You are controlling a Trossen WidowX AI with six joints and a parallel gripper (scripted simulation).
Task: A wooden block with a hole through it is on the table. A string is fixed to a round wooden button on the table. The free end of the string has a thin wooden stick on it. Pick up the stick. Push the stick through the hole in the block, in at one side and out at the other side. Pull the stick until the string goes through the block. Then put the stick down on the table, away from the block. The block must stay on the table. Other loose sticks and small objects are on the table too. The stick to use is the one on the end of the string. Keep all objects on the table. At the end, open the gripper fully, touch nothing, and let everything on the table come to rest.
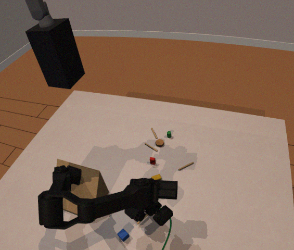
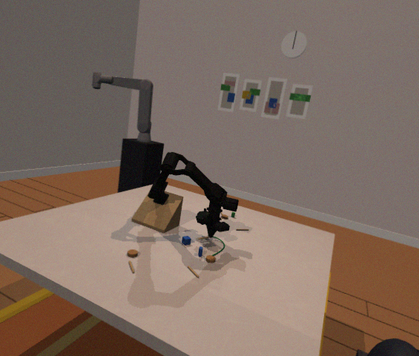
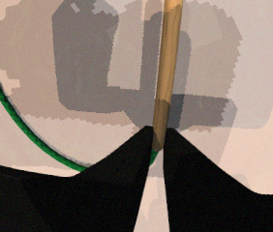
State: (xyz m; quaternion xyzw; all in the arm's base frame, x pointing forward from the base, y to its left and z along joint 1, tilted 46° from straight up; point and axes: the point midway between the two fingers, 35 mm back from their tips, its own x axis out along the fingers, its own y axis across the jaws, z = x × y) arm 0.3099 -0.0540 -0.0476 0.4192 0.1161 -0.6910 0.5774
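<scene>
Now: the blue cube 6 cm behind my gripper tip and 12 cm to the right of it. Also, from my gripper tip: thin wooden stick: 1 cm behind, 1 cm to the right; then yellow block: 3 cm behind, 15 cm to the left, 1 cm below; then round wooden button: 9 cm ahead, 18 cm to the right, 1 cm below.
</scene>
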